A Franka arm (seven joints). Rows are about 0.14 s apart.
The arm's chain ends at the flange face. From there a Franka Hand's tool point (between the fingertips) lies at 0.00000 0.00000 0.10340 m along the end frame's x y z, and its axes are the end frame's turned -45 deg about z.
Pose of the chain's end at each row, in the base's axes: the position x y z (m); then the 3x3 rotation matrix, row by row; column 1 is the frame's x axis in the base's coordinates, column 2 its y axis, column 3 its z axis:
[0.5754, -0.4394, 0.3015], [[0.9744, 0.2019, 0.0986], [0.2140, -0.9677, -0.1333], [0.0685, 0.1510, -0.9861]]
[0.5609, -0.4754, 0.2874], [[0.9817, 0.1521, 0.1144], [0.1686, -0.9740, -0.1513], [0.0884, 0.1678, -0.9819]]
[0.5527, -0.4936, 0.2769], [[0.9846, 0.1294, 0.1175], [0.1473, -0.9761, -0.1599], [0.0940, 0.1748, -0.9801]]
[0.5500, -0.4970, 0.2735], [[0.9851, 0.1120, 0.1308], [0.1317, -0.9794, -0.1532], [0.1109, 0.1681, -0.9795]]
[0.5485, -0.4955, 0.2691], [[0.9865, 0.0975, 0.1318], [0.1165, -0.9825, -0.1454], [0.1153, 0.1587, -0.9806]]
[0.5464, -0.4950, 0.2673], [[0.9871, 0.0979, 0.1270], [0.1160, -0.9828, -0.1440], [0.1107, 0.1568, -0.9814]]
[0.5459, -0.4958, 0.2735], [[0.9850, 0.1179, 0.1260], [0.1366, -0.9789, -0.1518], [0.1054, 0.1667, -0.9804]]
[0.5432, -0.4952, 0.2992], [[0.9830, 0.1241, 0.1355], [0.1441, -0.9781, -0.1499], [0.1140, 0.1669, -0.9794]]
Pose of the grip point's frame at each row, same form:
[0.5856, -0.4532, 0.1995], [[0.5462, 0.8318, 0.0986], [0.8356, -0.5329, -0.1333], [-0.0583, 0.1552, -0.9861]]
[0.5727, -0.4910, 0.1859], [[0.5866, 0.8017, 0.1144], [0.8079, -0.5695, -0.1513], [-0.0561, 0.1812, -0.9819]]
[0.5648, -0.5101, 0.1756], [[0.6047, 0.7877, 0.1175], [0.7944, -0.5861, -0.1599], [-0.0571, 0.1901, -0.9801]]
[0.5635, -0.5128, 0.1722], [[0.6174, 0.7758, 0.1308], [0.7857, -0.5994, -0.1532], [-0.0404, 0.1973, -0.9795]]
[0.5621, -0.5105, 0.1677], [[0.6286, 0.7665, 0.1318], [0.7771, -0.6124, -0.1454], [-0.0307, 0.1937, -0.9806]]
[0.5595, -0.5099, 0.1658], [[0.6288, 0.7672, 0.1270], [0.7770, -0.6129, -0.1440], [-0.0326, 0.1892, -0.9814]]
[0.5589, -0.5115, 0.1721], [[0.6131, 0.7799, 0.1260], [0.7888, -0.5956, -0.1518], [-0.0433, 0.1924, -0.9804]]
[0.5572, -0.5107, 0.1979], [[0.6073, 0.7828, 0.1355], [0.7935, -0.5897, -0.1499], [-0.0374, 0.1986, -0.9794]]

